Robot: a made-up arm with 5 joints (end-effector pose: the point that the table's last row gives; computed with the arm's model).
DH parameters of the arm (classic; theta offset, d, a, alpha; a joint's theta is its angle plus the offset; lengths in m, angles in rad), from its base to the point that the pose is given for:
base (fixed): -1.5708 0.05 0 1.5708
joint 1: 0 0.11 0.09 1.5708
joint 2: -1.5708 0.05 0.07 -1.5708
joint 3: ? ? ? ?
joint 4: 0 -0.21 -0.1 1.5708
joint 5: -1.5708 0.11 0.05 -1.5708
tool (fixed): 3.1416 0.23 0 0
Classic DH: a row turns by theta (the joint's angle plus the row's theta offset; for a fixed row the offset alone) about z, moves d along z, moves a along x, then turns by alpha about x.
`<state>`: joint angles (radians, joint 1 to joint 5).
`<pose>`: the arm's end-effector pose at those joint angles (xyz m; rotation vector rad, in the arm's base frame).
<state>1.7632 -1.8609 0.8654 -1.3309 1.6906</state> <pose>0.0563 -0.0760 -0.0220 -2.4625 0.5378 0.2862</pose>
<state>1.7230 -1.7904 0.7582 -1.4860 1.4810</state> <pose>0.0435 -0.0700 0.0107 -2.5001 0.1999 0.4076</pose>
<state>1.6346 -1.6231 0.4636 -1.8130 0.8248</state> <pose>-0.0152 -0.1233 0.1182 -2.6094 -0.5093 1.0245</pose>
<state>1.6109 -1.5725 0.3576 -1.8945 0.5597</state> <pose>-0.0301 -0.1496 0.1760 -2.6176 -0.6500 1.3636</pose>
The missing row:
joint 3: 1.5708 0.16 0.08 1.5708
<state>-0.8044 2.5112 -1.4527 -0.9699 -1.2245</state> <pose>-0.1757 -0.2397 0.3552 0.7648 0.9063 -1.3489</pose>
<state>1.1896 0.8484 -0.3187 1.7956 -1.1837</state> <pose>-0.3946 0.2743 0.1152 0.4310 -1.9426 -0.8076</pose>
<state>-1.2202 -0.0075 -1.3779 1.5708 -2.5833</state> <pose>0.0898 -0.2289 0.2115 0.2406 0.0934 -1.7336</pose>
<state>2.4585 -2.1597 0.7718 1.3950 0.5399</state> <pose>0.2037 0.0725 0.1007 0.2486 2.4977 -0.2566</pose>
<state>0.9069 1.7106 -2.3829 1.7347 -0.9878</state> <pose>-0.3429 -0.2704 0.5691 -0.9953 0.2278 2.7383</pose>
